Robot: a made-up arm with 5 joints.
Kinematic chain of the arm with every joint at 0, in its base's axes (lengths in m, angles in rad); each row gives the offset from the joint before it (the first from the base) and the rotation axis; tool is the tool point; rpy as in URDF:
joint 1: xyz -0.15 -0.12 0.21 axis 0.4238 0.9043 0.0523
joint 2: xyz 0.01 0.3 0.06 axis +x
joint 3: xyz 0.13 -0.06 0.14 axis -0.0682 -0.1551 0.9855
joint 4: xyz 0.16 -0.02 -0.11 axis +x
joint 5: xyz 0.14 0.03 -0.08 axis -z
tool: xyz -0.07 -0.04 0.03 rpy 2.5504 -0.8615 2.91
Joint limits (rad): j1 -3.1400..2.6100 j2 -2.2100..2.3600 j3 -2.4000..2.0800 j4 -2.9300..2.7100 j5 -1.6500..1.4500
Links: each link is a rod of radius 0.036 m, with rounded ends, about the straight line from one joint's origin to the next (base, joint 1, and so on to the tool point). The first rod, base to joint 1, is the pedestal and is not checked.
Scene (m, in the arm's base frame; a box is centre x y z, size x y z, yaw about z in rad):
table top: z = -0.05
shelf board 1: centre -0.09 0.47 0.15 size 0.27 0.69 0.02 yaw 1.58
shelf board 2: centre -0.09 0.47 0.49 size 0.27 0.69 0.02 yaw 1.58
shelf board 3: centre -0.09 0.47 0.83 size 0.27 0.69 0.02 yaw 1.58
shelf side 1: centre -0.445 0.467 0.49 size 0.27 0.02 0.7 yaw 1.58
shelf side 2: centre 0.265 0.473 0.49 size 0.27 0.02 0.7 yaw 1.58
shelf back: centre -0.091 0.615 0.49 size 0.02 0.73 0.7 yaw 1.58
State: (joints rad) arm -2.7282 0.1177 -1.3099 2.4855 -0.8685
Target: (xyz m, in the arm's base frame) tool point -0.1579 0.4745 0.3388
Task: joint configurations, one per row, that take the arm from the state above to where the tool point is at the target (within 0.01 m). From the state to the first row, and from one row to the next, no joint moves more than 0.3 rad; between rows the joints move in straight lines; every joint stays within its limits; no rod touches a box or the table.
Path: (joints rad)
1: -2.6857 0.0653 -1.0495 2.4973 -0.9977
2: -2.6432 0.0129 -0.7890 2.5090 -1.1270
3: -2.6007 -0.0395 -0.5286 2.5208 -1.2562
4: -2.5582 -0.0919 -0.2681 2.5326 -1.3855
5: -2.5157 -0.1443 -0.0077 2.5443 -1.5147
6: -2.4732 -0.1967 0.2528 2.5561 -1.6439

